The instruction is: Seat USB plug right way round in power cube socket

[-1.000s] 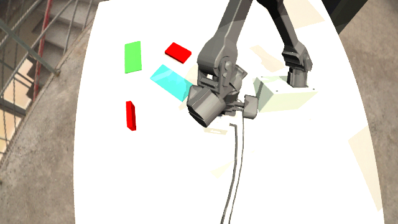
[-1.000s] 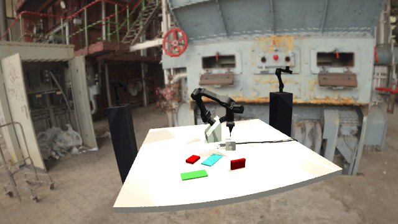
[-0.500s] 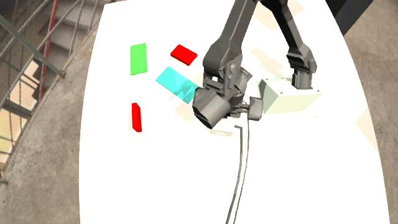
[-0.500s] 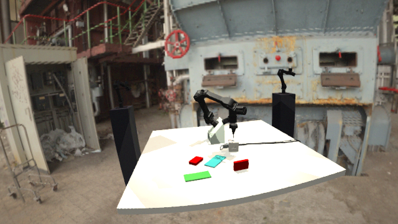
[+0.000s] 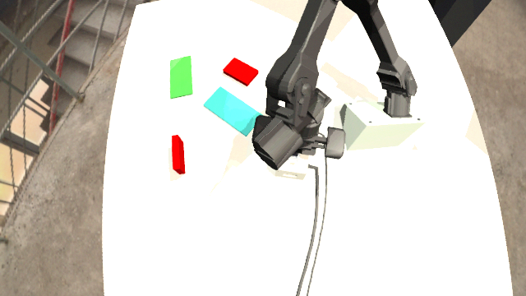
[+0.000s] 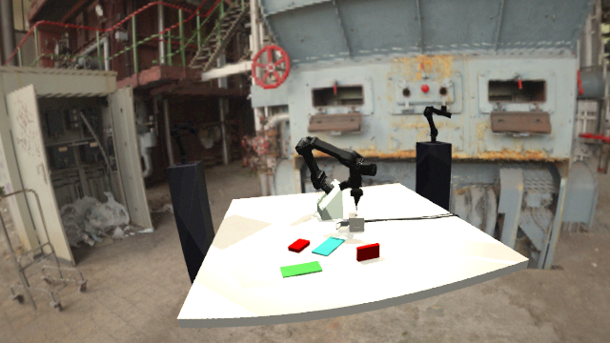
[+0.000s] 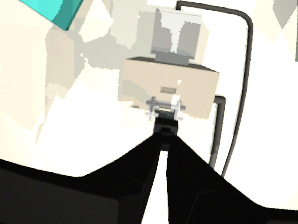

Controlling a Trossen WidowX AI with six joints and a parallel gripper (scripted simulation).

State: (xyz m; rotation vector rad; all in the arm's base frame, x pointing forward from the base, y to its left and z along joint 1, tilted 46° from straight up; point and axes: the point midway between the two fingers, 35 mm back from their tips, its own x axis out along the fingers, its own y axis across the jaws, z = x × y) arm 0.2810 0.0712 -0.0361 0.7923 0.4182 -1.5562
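Now: gripper tip 2 cm above the dark USB plug. Round my gripper tip: green flat block 32 cm ahead, 31 cm to the right, 12 cm below; cyan plate 15 cm ahead, 17 cm to the right, 12 cm below.
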